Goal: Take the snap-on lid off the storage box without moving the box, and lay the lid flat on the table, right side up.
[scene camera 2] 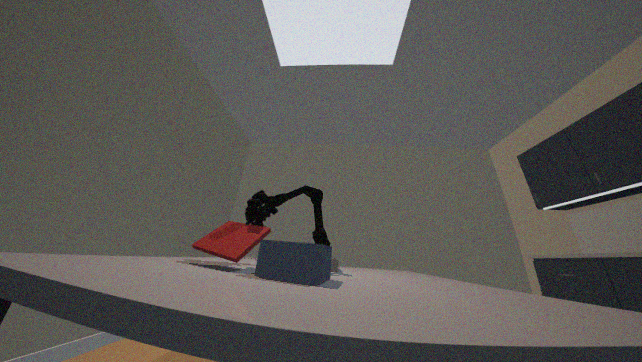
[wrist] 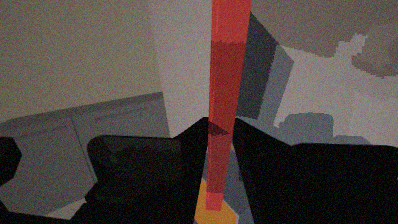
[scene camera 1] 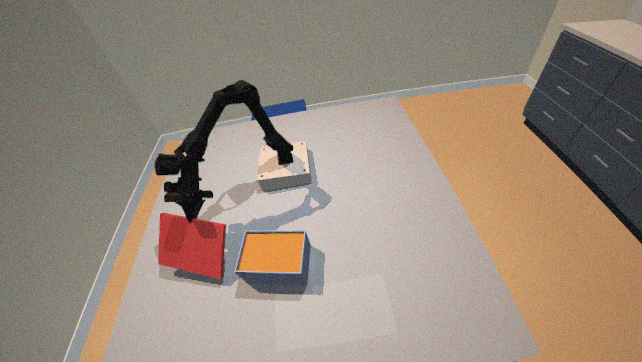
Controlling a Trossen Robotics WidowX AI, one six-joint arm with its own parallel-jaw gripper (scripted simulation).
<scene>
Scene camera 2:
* red lid: held by my gripper
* blue storage box
</scene>
